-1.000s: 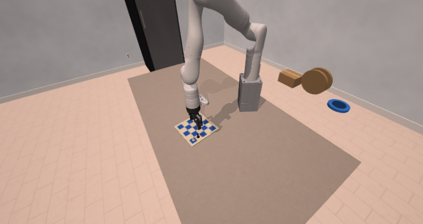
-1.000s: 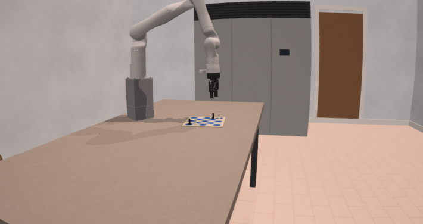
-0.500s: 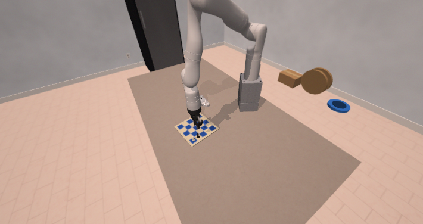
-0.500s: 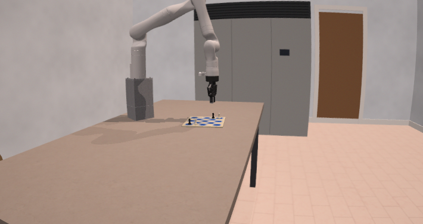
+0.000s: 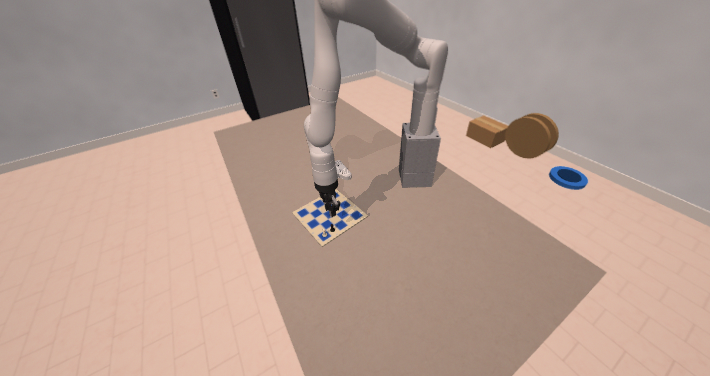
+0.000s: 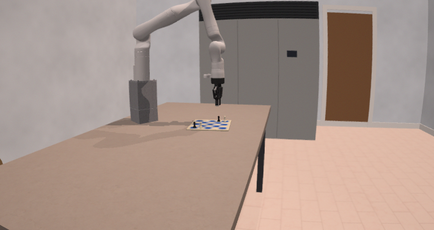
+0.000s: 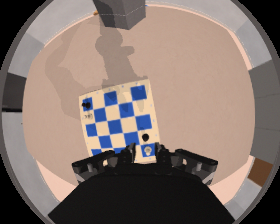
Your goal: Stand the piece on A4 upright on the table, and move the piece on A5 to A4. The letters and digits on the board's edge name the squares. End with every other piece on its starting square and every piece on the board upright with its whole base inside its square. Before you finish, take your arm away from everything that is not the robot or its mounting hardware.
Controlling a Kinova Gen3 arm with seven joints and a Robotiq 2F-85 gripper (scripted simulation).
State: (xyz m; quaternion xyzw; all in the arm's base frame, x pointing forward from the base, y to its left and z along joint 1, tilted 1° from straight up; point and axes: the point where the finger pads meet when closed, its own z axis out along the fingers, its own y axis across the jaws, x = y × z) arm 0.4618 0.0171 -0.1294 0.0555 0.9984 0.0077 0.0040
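My hand is 11 cm above the cream chessboard, 8 cm to the left of it and 3 cm past it.
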